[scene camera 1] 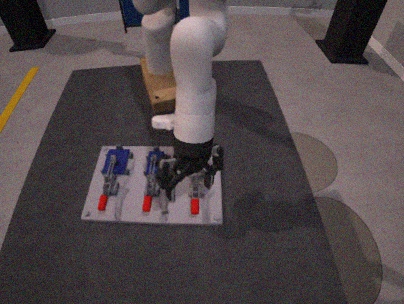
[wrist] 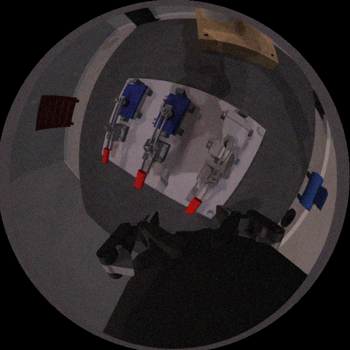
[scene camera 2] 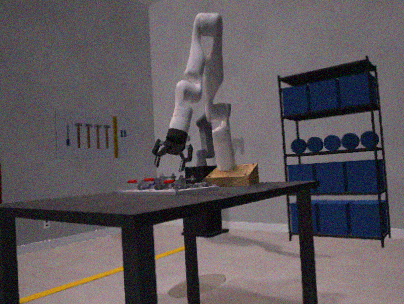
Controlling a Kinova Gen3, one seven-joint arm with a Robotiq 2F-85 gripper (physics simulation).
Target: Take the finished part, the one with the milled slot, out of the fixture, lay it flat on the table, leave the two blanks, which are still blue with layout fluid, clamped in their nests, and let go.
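Pixels of known places: gripper, between the fingertips: [scene camera 1: 190,193] [scene camera 2: 168,169]; arm's base, origin of its link: [scene camera 1: 160,65] [scene camera 2: 226,168].
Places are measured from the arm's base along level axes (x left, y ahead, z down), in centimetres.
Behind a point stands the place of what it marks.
Note:
The fixture plate [scene camera 1: 135,214] {x -4.3, y 53.0, z 6.9 cm} [scene camera 2: 205,189] {x 17.6, y 41.2, z 7.6 cm} [wrist: 205,115] lies on the dark table and carries three nests with toggle clamps. One blue blank [scene camera 1: 122,159] {x -8.9, y 37.6, z 4.8 cm} [wrist: 134,101] sits in the outer left nest and another blue blank [scene camera 1: 155,155] {x 0.6, y 38.8, z 2.1 cm} [wrist: 175,112] in the middle nest, each under a clamp arm. The pale finished part [wrist: 235,131] is in the right nest with its clamp arm over it; its slot is hard to make out, and the gripper largely hides it in scene camera 1. My gripper [scene camera 1: 188,182] {x 9.3, y 51.9, z -0.7 cm} [scene camera 2: 169,165] {x 9.3, y 51.9, z -0.7 cm} [wrist: 187,214] is open and empty, above the fixture's right half.
Red clamp handles [scene camera 1: 102,202] {x -11.5, y 51.6, z 2.8 cm} [scene camera 1: 147,203] {x -0.6, y 52.4, z 2.3 cm} [scene camera 1: 194,206] {x 10.1, y 53.2, z 3.2 cm} point away from the robot's wooden base block [scene camera 1: 165,95] {x 2.2, y 12.8, z 3.5 cm} [scene camera 2: 235,176] {x 12.6, y 11.8, z 4.0 cm} [wrist: 232,41]. The clamps stand up between the nests and the handles. A shelf rack [scene camera 2: 284,140] stands beyond the table [scene camera 2: 75,206] {x 9.1, y 89.8, z 8.4 cm}.

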